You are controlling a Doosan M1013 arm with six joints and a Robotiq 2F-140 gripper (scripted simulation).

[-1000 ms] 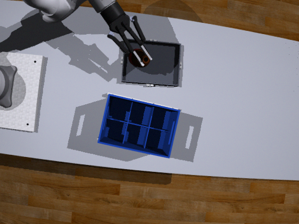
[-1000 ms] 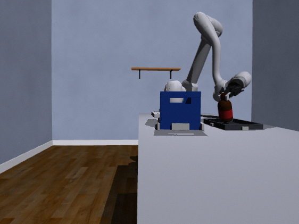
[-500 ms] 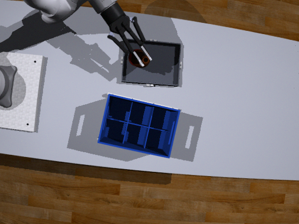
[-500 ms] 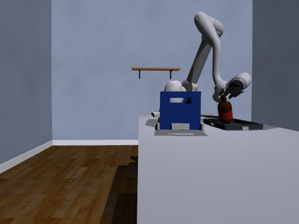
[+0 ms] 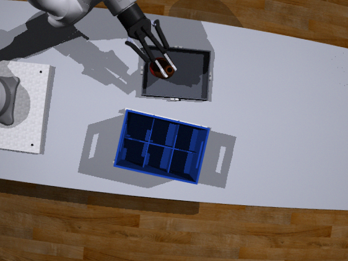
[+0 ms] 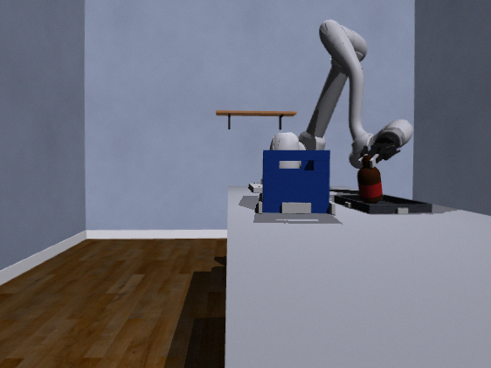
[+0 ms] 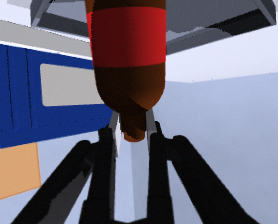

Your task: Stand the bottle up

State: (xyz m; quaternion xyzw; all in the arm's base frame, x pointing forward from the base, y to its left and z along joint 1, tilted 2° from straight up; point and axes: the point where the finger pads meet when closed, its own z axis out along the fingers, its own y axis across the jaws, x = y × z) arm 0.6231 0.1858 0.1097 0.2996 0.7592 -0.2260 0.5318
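Now: the bottle 60 mm below my hand. Round my hand: blue crate 30 mm ahead, 270 mm to the right, 60 mm below; then dark tray 50 mm ahead, 10 mm to the left, 140 mm below.
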